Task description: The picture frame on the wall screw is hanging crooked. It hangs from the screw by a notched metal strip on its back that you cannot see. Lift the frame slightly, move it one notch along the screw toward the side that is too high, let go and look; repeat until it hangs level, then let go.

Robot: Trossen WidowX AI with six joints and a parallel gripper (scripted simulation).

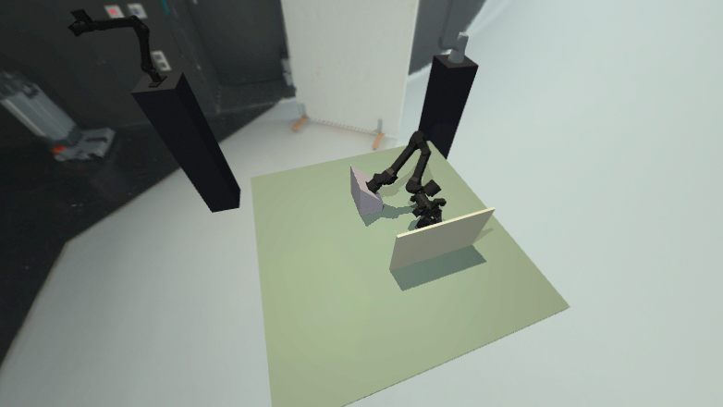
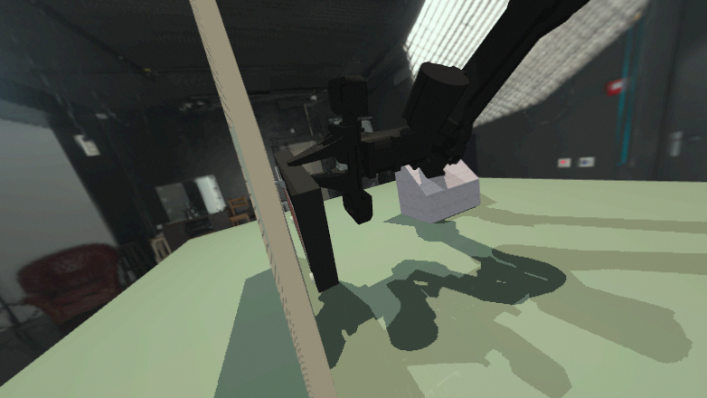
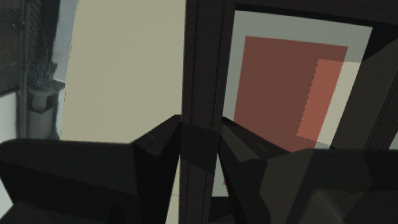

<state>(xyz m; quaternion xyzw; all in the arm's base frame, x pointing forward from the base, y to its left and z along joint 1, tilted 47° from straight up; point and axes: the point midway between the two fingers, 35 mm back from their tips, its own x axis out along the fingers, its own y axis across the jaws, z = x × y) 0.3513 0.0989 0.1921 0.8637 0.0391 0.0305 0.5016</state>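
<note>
Now: the picture frame 5 cm below my gripper tip, 1 cm to the right of it and 1 cm ahead of it. Round my gripper tip: wall panel 6 cm below, 2 cm ahead.
</note>
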